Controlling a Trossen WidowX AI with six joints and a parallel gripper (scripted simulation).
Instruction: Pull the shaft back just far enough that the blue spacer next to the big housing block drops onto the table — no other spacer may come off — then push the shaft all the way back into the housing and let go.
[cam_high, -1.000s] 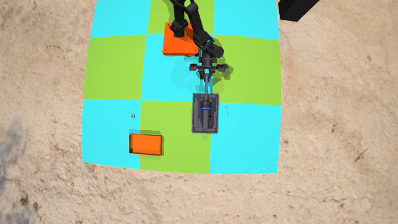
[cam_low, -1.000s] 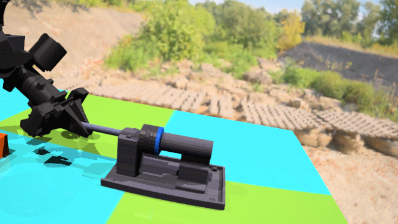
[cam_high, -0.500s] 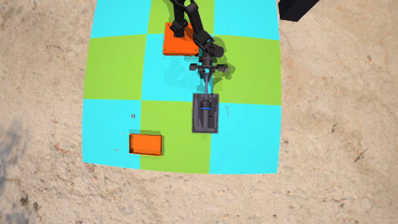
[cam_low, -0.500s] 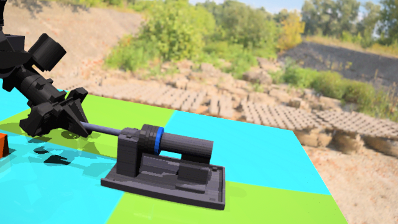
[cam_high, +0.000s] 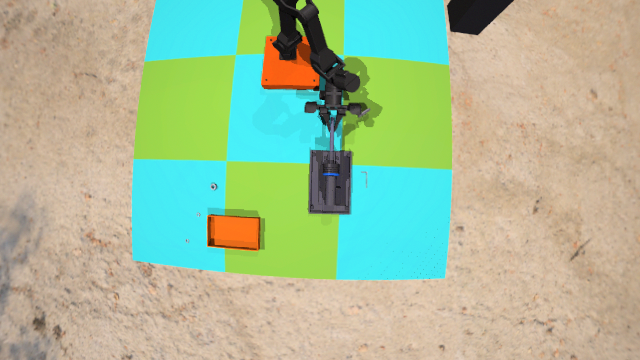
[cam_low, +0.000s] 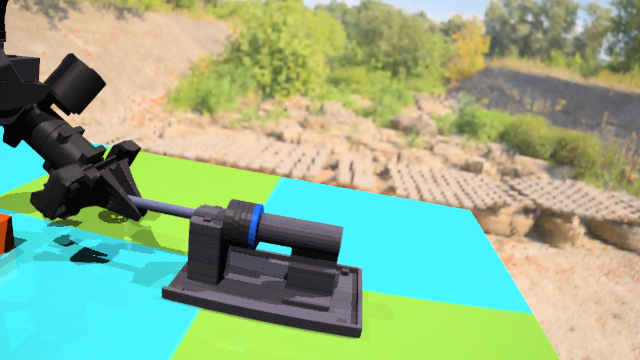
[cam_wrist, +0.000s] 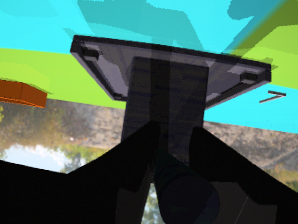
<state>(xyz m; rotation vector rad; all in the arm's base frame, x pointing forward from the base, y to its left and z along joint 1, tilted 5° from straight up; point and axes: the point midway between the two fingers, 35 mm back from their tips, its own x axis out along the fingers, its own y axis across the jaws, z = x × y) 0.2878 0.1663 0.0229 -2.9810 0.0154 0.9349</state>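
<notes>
My gripper tip is now 6 cm short of the shaft and 2 cm below it. The rest, counted from my gripper tip: blue spacer 15 cm ahead, 2 cm above; then black spacer 14 cm ahead, 2 cm above; then nut 44 cm to the right, 20 cm ahead, 6 cm below.
</notes>
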